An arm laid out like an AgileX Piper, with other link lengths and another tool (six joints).
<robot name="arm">
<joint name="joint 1" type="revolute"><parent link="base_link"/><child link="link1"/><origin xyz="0 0 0.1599" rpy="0 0 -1.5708"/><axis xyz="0 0 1"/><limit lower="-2.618" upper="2.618"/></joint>
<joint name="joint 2" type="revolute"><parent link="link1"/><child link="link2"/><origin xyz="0 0 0" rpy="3.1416 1.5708 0"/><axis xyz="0 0 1"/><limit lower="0" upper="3.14"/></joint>
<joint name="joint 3" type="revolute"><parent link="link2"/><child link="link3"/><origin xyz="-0.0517 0.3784 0" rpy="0 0 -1.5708"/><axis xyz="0 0 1"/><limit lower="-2.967" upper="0"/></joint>
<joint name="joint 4" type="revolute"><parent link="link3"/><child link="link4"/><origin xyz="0.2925 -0.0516 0" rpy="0.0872 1.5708 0"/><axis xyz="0 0 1"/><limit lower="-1.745" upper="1.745"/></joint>
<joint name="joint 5" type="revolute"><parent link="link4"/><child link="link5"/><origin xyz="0 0 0" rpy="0 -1.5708 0"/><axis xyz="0 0 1"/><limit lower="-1.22" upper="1.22"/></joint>
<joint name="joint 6" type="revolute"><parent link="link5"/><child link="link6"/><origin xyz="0.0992 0 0" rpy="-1.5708 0 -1.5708"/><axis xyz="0 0 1"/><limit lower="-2.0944" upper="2.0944"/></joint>
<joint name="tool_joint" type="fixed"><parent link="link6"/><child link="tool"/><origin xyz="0.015 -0.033 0.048" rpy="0.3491 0 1.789"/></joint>
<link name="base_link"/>
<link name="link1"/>
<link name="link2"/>
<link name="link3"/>
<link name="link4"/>
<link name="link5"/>
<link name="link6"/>
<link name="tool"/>
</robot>
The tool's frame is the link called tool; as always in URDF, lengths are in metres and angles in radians.
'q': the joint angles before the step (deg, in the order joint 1, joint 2, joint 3, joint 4, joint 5, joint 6). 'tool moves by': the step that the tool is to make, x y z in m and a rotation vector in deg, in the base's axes. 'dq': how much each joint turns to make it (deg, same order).
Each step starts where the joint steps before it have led.
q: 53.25, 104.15, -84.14, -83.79, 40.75, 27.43
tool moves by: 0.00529, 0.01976, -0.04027, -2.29, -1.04, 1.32
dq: 0.92, 4.18, 1.60, -7.50, 0.10, 6.98
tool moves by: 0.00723, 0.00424, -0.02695, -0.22, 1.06, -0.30
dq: -0.44, 2.42, 1.02, -2.47, -0.30, 4.07
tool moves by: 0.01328, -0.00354, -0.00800, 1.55, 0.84, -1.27
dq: -1.47, 1.23, -0.51, -0.41, -0.75, 2.34
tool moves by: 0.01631, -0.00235, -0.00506, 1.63, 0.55, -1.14
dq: -1.64, 1.51, -1.48, -0.17, -0.99, 1.64
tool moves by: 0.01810, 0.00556, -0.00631, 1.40, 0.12, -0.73
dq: -1.17, 2.64, -3.09, -0.04, -0.77, 0.97
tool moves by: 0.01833, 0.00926, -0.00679, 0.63, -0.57, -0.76
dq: -0.70, 3.24, -4.04, -0.05, 0.06, 0.07
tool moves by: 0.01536, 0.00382, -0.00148, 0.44, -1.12, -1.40
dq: -0.60, 2.27, -3.28, -0.17, 0.96, -0.03
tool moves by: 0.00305, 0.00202, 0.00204, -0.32, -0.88, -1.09
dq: 0.25, 0.68, -1.33, 0.20, 1.54, -0.65
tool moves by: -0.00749, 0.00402, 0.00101, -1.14, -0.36, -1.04
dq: 1.24, -0.03, -0.14, 0.99, 2.44, -1.45
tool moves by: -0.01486, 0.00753, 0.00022, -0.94, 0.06, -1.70
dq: 2.19, -0.11, 0.00, 1.97, 3.77, -1.46
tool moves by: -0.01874, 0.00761, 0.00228, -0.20, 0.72, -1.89
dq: 2.45, -0.44, 0.00, 2.93, 3.87, -1.38
